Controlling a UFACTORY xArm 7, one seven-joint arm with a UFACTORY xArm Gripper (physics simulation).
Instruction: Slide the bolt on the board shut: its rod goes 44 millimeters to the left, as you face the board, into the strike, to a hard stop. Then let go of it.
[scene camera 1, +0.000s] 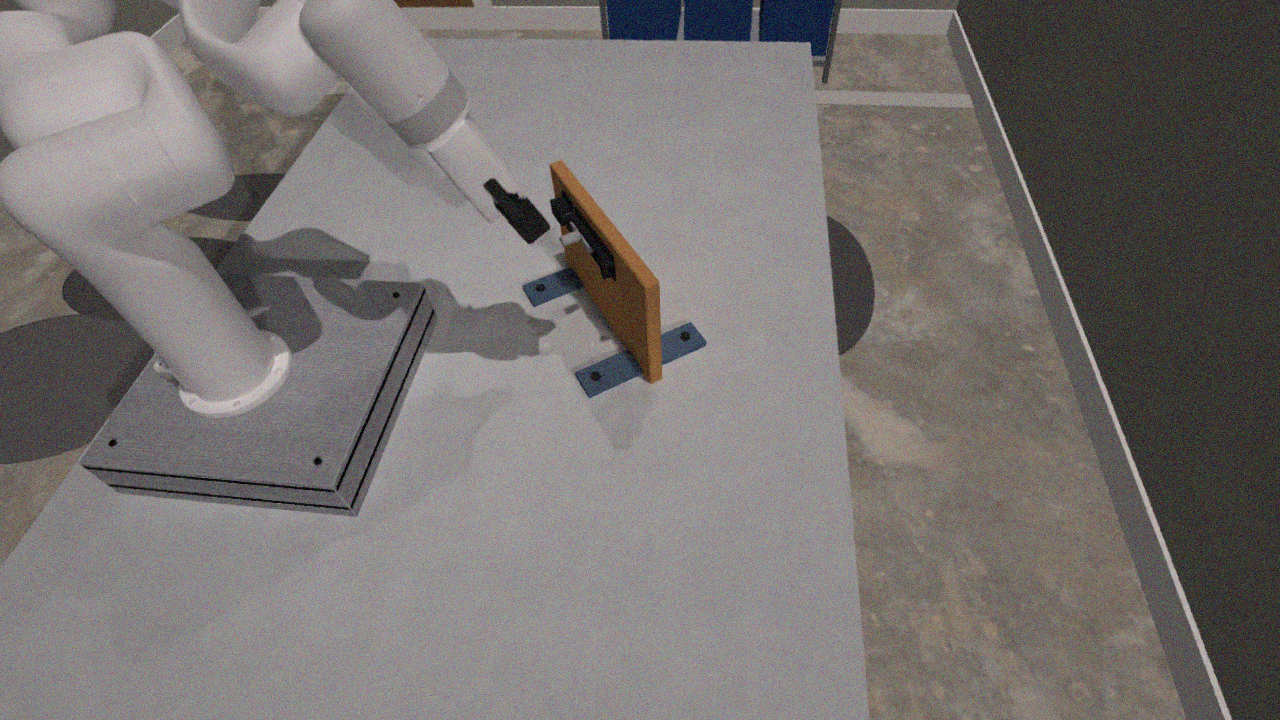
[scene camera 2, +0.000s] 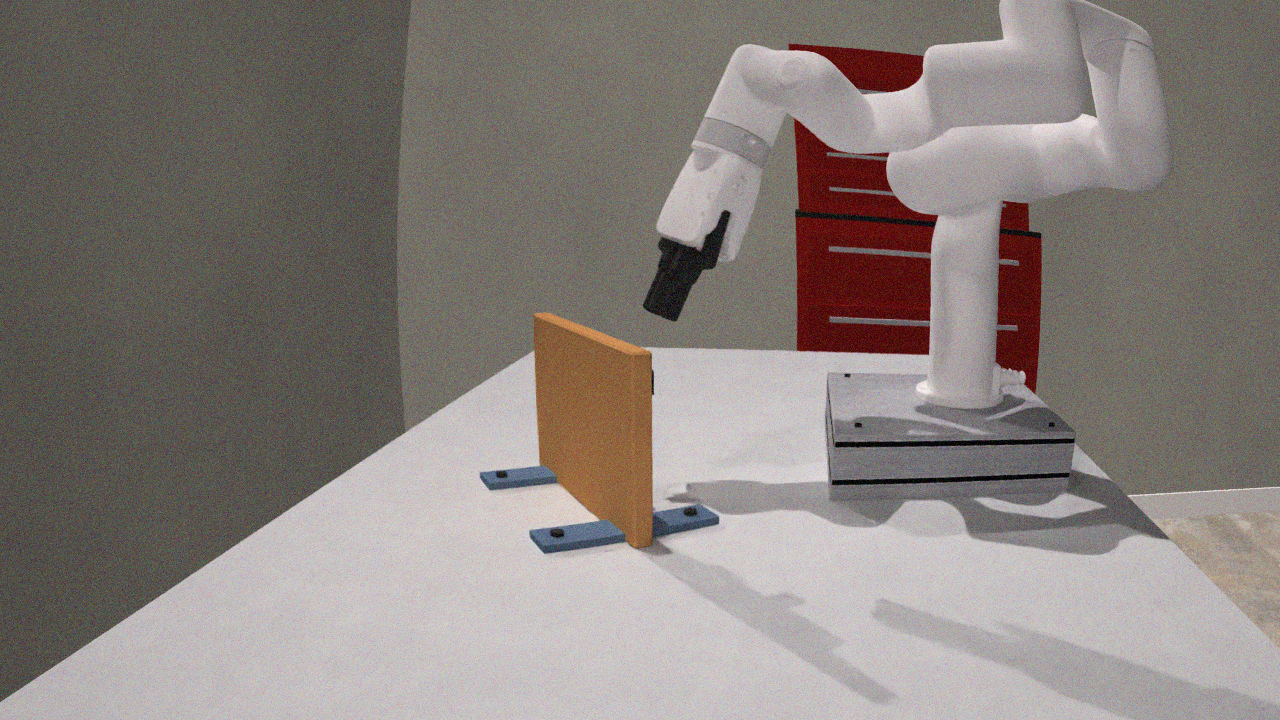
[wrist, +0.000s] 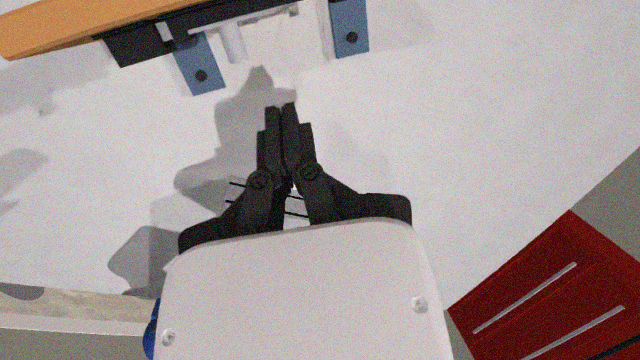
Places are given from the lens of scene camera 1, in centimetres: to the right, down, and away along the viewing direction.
my gripper (scene camera 1: 538, 233): -12, -14, 76
black bolt (scene camera 1: 562, 205): -10, -19, 84
